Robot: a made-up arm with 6 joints. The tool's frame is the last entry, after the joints. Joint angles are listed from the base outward.
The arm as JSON. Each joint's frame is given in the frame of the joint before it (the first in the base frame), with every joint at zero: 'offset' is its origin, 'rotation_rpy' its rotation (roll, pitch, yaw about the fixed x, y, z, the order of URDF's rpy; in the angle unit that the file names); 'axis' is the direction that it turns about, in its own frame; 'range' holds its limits. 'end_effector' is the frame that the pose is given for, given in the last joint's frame.
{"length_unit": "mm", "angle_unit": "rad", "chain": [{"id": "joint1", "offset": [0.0, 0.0, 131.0], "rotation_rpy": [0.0, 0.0, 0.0], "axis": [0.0, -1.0, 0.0], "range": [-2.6, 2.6]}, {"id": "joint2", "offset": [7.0, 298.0, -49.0], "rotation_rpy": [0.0, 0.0, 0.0], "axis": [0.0, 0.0, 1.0], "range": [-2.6, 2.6]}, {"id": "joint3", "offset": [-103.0, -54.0, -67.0], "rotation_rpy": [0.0, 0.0, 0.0], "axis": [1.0, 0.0, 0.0], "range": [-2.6, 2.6]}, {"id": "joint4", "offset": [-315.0, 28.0, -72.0], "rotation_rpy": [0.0, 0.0, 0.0], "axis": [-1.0, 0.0, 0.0], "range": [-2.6, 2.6]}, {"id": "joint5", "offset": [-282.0, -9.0, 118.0], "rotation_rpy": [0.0, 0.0, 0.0], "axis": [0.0, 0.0, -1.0], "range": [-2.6, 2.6]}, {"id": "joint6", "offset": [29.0, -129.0, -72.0], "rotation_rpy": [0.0, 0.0, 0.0], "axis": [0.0, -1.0, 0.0], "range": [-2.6, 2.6]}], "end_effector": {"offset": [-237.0, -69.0, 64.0], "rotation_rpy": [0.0, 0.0, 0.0]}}
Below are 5 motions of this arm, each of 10 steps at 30 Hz.
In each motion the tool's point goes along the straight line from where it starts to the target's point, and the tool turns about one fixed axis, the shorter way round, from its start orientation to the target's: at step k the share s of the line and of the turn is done. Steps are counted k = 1, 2, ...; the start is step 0. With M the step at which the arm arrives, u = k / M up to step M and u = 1 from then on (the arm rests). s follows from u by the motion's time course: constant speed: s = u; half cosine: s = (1 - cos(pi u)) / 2; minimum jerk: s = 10 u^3 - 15 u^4 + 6 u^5.
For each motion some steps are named. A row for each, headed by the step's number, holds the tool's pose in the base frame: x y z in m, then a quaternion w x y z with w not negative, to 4 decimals.
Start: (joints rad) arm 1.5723 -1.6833 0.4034 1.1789 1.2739 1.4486
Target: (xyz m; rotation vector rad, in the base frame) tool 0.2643 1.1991 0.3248 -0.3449 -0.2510 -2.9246
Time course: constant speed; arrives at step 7
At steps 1, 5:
1: 0.2918 1.2127 0.1404 0.0836 -0.2851 -0.0812 -0.9514
5: 0.2735 1.2036 0.2633 0.0901 -0.1731 -0.0837 -0.9772

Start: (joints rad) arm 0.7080 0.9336 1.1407 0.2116 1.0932 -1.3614
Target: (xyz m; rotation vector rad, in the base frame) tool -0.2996 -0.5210 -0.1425 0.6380 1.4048 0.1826
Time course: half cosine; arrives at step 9
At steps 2, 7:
2: -0.1820 -0.5593 -0.0925 0.7217 0.1949 0.6453 0.1575
7: -0.2840 -0.5261 -0.1359 0.7149 0.2758 0.6359 0.0924

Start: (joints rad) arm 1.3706 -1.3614 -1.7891 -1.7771 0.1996 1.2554
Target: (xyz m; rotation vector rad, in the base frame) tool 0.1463 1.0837 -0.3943 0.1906 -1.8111 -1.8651
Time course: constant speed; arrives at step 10
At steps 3, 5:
3: 0.1732 1.0648 -0.3926 0.2085 0.0460 -0.6820 -0.6995
5: 0.1655 1.0702 -0.3931 0.2245 0.0531 -0.6788 -0.6971

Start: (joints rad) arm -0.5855 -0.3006 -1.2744 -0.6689 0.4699 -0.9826
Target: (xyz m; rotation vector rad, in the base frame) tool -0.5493 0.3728 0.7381 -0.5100 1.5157 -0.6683
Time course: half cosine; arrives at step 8
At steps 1, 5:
1: -0.5909 0.4553 0.7147 0.6444 -0.2207 0.6093 -0.4059
5: -0.5627 0.3993 0.7306 0.6476 -0.2235 0.6492 -0.3304

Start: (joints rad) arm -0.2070 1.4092 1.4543 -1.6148 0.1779 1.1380
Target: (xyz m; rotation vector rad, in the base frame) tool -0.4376 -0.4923 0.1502 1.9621 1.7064 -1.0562
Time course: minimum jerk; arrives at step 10
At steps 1, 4, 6, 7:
1: -0.3276 -0.5180 0.2319 0.3447 0.5625 0.6232 -0.4199
4: -0.3619 -0.5100 0.2064 0.2907 0.6054 0.6192 -0.4069
6: -0.4024 -0.5005 0.1763 0.2251 0.6522 0.6105 -0.3889
7: -0.4195 -0.4965 0.1636 0.1968 0.6707 0.6055 -0.3805

